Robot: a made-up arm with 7 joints.
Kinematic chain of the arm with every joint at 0, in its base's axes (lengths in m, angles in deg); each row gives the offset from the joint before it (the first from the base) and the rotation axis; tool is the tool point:
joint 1: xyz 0 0 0.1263 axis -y
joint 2: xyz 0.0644 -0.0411 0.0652 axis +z
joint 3: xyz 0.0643 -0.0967 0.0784 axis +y
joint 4: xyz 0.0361 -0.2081 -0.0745 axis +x
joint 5: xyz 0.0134 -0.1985 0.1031 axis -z
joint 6: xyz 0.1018 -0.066 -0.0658 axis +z
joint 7: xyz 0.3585 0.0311 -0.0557 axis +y
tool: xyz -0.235 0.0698 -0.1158
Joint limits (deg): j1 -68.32..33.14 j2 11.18..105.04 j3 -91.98..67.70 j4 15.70..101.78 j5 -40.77..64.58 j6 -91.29..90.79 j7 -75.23..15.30
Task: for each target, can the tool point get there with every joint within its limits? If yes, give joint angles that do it. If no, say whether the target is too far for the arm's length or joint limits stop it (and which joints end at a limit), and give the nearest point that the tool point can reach.
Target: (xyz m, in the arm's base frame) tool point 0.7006 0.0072 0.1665
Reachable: yes | joints 17.47 32.12 -13.38 41.94 25.90 22.83 -46.25
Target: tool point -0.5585 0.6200 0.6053
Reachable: no: joint limits stop it (at a limit: joint 1, joint 2, joint 3, joint 7) | nearest point -0.4586 0.5675 0.5666 | short by 0.119 m
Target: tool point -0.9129 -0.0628 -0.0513
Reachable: no: joint limits stop it (at a limit: joint 1, joint 2, joint 7) | nearest point -0.6417 -0.1329 -0.0385 | short by 0.280 m
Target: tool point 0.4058 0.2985 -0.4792
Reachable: yes | joints -6.12 68.26 -16.79 71.42 28.63 -65.86 -61.19
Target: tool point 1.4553 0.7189 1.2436
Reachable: no: too far | nearest point 0.8915 0.4131 0.8107 | short by 0.774 m
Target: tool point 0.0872 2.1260 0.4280
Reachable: no: too far | nearest point 0.1483 0.9670 0.4261 | short by 1.161 m
